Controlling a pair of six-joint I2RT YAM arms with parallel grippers.
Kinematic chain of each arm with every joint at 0, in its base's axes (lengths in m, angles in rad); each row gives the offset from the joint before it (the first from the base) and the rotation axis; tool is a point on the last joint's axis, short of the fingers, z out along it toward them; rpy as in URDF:
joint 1: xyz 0 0 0.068 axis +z
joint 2: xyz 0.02 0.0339 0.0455 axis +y
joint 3: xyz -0.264 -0.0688 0 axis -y
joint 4: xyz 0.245 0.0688 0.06 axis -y
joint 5: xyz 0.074 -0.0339 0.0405 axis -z
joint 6: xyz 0.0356 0 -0.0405 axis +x
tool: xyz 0 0 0 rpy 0 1.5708 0
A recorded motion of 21 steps. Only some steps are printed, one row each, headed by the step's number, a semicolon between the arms.
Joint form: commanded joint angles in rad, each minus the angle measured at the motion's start. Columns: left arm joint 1, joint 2, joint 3, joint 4, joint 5, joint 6; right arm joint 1, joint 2, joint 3, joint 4, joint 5, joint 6.
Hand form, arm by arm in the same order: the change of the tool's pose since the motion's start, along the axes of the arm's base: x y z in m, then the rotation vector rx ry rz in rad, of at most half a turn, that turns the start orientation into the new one. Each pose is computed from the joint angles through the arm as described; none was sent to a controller.
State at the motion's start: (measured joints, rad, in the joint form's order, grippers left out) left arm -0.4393 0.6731 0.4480 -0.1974 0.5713 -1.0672; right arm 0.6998 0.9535 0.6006 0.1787 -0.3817 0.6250
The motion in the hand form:
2: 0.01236 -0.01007 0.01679 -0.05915 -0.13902 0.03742; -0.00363 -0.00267 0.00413 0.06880 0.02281 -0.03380
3: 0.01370 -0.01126 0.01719 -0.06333 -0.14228 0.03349; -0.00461 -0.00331 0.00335 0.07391 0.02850 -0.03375
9: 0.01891 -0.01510 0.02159 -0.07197 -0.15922 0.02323; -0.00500 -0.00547 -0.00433 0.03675 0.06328 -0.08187
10: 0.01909 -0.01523 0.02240 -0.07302 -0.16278 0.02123; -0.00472 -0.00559 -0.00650 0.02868 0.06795 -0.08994
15: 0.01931 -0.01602 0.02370 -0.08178 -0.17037 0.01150; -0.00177 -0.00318 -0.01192 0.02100 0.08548 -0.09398
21: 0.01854 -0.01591 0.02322 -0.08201 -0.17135 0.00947; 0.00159 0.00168 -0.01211 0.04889 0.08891 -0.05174
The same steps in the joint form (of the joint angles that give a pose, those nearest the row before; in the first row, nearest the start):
2: -0.0340 0.0551 0.0166 0.1991 -0.0699 -0.0189; 0.0058 -0.0279 -0.0171 0.0441 0.0294 0.0775
3: -0.0361 0.0648 0.0181 0.2128 -0.0675 -0.0203; 0.0064 -0.0334 -0.0230 0.0464 0.0289 0.0856
9: -0.0408 0.0994 0.0366 0.2465 -0.0624 -0.0174; 0.0074 -0.0397 -0.0337 -0.0007 0.0762 0.0883
10: -0.0407 0.1003 0.0388 0.2480 -0.0606 -0.0158; 0.0074 -0.0379 -0.0376 -0.0046 0.0843 0.0868
15: -0.0424 0.1029 0.0399 0.2611 -0.0517 -0.0172; 0.0073 -0.0139 -0.0436 0.0093 0.0866 0.0940
21: -0.0437 0.0990 0.0367 0.2609 -0.0511 -0.0166; 0.0074 0.0184 -0.0421 0.0634 0.0420 0.1107

